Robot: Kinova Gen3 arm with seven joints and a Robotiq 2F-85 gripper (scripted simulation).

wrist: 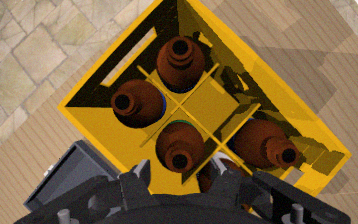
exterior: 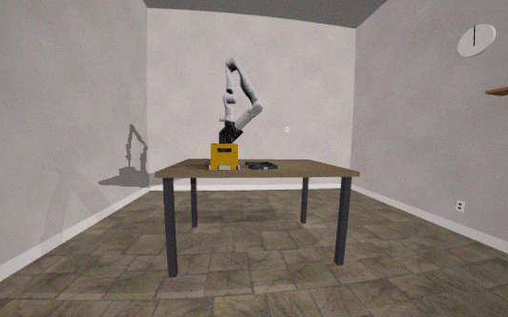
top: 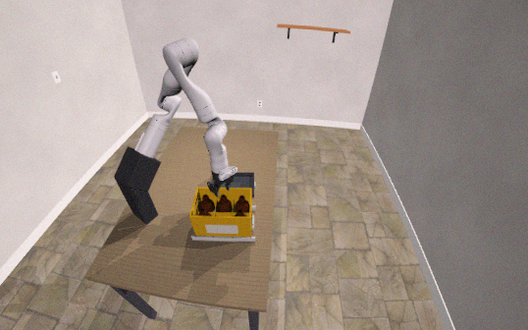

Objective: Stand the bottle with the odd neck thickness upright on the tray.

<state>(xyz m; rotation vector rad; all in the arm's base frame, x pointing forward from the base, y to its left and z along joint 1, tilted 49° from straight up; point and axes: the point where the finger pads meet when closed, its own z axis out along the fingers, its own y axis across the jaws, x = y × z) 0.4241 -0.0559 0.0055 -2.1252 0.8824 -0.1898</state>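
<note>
Right now my hand is 120 mm above the yellow crate, 40 mm to the left of it and 10 mm short of it. The rest, counted from my hand: dark grey tray (240 mm to the left, 190 mm below, 20 mm behind).
</note>
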